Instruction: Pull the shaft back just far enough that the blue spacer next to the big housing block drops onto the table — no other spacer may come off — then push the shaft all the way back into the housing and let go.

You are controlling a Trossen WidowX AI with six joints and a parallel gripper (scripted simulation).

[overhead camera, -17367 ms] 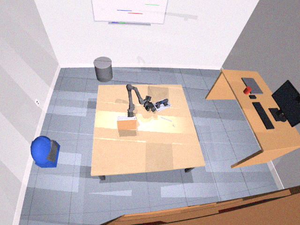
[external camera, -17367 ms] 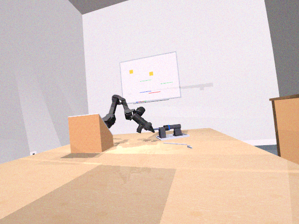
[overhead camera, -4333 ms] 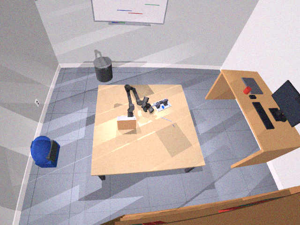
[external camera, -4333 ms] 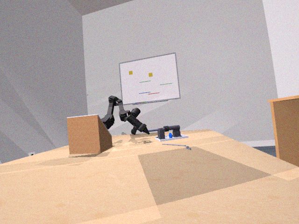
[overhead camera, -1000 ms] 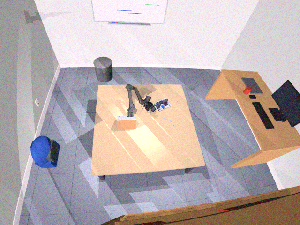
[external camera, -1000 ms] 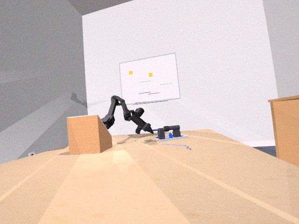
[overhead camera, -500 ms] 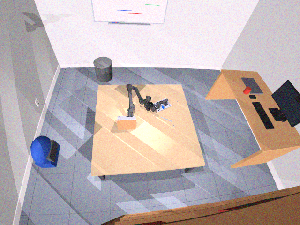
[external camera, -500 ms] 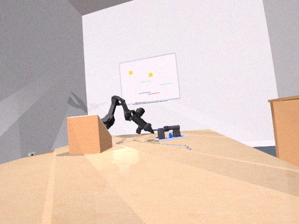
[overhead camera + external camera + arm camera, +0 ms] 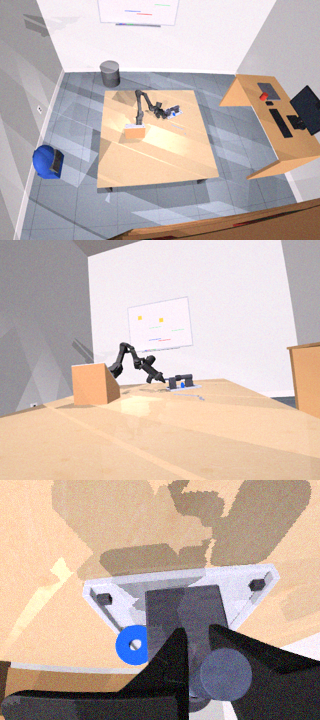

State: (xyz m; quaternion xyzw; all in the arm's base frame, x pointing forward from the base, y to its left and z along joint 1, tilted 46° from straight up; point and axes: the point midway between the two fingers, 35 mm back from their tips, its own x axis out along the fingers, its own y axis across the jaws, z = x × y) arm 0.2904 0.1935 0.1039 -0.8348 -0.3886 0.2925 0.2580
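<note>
Right now the dark shaft is 50 mm ahead of my gripper tip, 30 mm to the left of it and 20 mm above it. Also, from my gripper tip: small piece (250 mm ahead, 260 mm to the right, 50 mm below); then blue spacer (120 mm ahead, 10 mm to the left, 30 mm below).
</note>
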